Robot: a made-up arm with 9 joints. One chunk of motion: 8 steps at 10 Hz.
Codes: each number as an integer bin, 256 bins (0 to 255) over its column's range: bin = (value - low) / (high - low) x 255, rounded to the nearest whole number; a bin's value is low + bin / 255 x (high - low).
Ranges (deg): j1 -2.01..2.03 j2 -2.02..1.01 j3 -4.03..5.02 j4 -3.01..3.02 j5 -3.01..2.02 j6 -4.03..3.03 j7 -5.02..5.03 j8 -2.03..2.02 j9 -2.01..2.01
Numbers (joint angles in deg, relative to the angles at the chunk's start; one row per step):
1: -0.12 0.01 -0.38 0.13 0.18 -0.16 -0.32 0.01 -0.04
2: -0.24 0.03 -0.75 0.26 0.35 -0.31 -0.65 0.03 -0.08
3: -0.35 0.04 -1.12 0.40 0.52 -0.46 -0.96 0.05 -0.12
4: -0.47 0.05 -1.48 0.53 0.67 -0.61 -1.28 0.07 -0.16
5: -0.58 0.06 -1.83 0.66 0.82 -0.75 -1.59 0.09 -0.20
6: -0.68 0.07 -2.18 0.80 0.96 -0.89 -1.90 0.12 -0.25
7: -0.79 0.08 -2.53 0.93 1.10 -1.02 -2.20 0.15 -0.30
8: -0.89 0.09 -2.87 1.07 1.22 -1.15 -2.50 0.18 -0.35
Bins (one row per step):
1: 119 171 103 133 162 140 119 128 125
2: 112 173 92 138 170 134 111 130 122
3: 105 173 82 144 179 129 103 131 120
4: 97 174 72 150 187 124 95 132 117
5: 90 175 62 155 194 118 87 133 115
6: 84 176 52 161 201 113 79 135 112
7: 77 177 42 167 208 109 72 137 108
8: 71 178 33 173 214 104 64 139 105

